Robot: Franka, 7 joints.
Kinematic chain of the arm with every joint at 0, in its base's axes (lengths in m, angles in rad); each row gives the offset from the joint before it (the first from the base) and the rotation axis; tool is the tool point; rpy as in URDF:
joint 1: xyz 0 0 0.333 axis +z
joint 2: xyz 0 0 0 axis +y
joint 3: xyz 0 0 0.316 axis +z
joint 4: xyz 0.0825 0 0 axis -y
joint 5: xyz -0.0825 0 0.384 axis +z
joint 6: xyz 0 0 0 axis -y
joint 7: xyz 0.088 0 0 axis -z
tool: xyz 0 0 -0.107 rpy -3.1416 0 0
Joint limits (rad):
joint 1: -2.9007..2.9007
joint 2: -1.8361..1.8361
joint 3: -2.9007..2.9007
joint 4: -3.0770..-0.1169
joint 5: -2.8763..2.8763
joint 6: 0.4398..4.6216
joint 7: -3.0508..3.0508
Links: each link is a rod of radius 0.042 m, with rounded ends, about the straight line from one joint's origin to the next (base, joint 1, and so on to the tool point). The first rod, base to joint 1, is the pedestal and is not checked.
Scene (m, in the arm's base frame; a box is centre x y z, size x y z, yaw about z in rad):
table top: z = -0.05
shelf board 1: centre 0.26 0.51 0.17 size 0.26 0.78 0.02 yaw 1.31
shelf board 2: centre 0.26 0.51 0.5 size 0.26 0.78 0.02 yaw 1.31
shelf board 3: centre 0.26 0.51 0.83 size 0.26 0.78 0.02 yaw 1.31
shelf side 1: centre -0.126 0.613 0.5 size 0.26 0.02 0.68 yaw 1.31
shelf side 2: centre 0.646 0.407 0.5 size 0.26 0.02 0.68 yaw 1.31
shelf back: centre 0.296 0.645 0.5 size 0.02 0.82 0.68 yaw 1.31
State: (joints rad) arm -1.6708 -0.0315 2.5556 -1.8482 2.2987 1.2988 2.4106
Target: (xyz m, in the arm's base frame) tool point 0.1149 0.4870 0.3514
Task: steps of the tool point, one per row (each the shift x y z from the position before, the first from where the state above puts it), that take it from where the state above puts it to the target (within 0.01 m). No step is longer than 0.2 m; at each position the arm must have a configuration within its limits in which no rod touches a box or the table.
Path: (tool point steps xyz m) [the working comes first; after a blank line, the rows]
Joints at the target: -1.5578 -0.1396 2.6707 -2.4299 2.1357 1.2570 2.4106
Straight joint move there: touches shelf board 2.

1: -0.0059 -0.0995 0.0161
2: -0.0260 -0.0945 -0.0006
3: -0.0428 -0.0857 -0.0155
4: -0.0532 0.0903 -0.1624
5: -0.0820 0.0007 -0.1588
6: 0.0348 0.0875 0.0009
7: 0.0128 0.0907 -0.0009

